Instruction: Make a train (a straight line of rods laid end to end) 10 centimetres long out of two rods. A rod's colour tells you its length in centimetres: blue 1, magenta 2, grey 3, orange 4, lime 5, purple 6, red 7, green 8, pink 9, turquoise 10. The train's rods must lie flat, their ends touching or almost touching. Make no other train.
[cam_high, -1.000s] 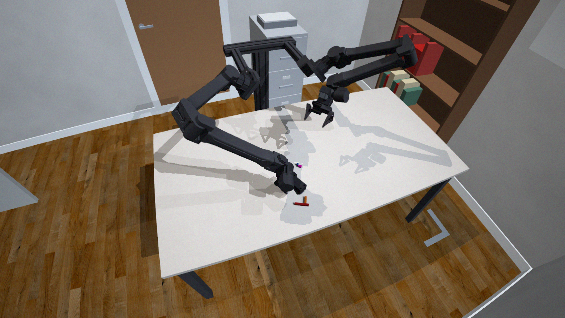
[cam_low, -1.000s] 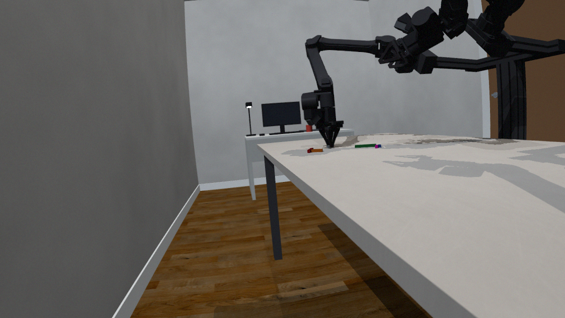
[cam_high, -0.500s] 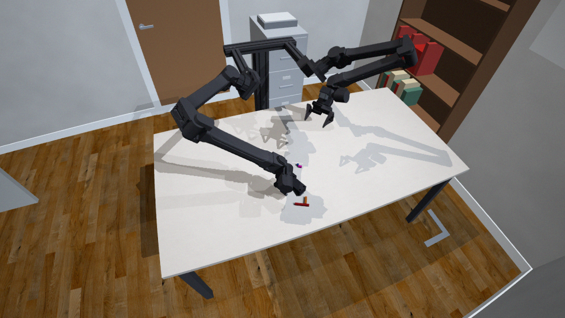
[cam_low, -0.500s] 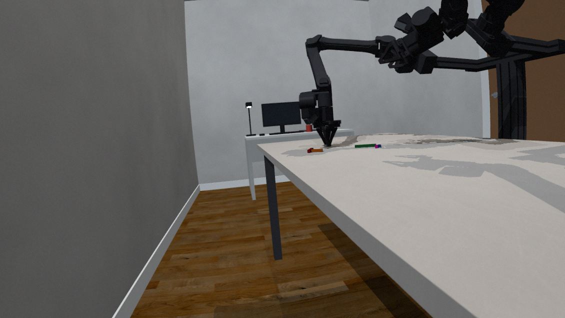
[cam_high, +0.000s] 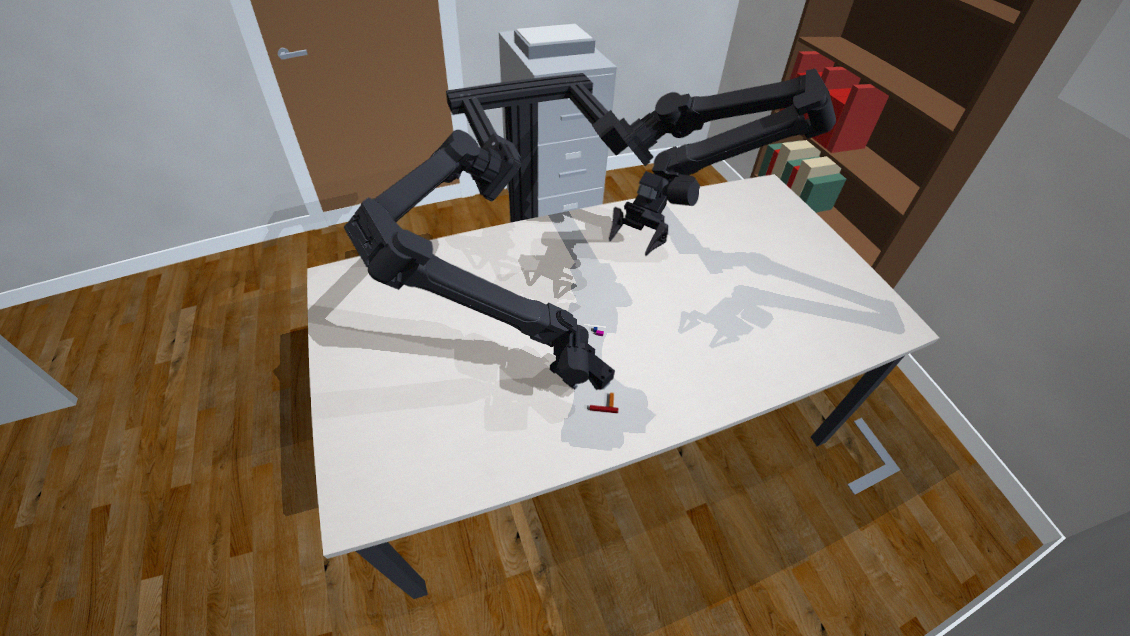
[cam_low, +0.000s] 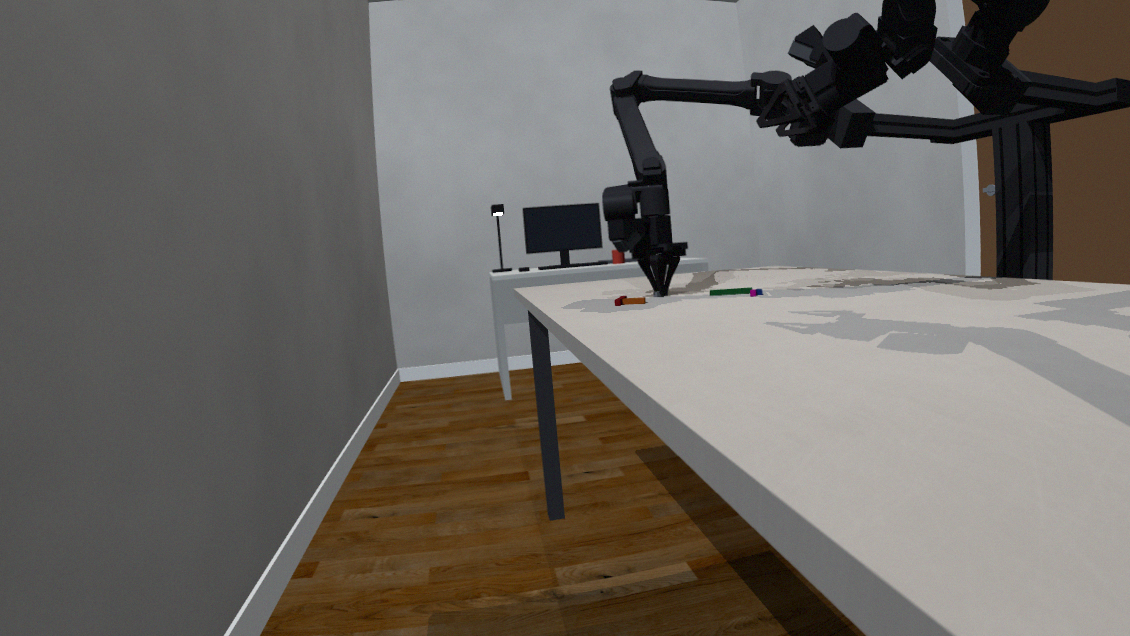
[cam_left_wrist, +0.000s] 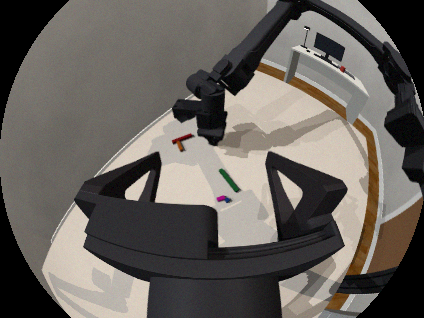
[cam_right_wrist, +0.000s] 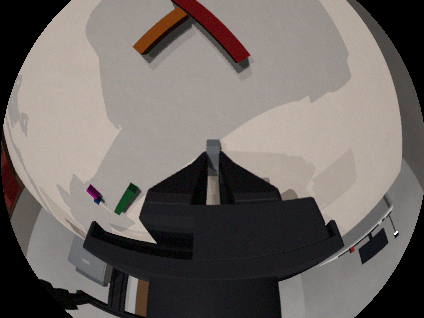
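Note:
My right gripper is now 100 mm short of the red rod, 40 mm to the right of it and 10 mm above it. Round my right hand: orange rod: 90 mm ahead, 70 mm to the left, 10 mm below; then green rod: 110 mm behind, 90 mm to the left, 10 mm below; then grey rod: 10 mm below.

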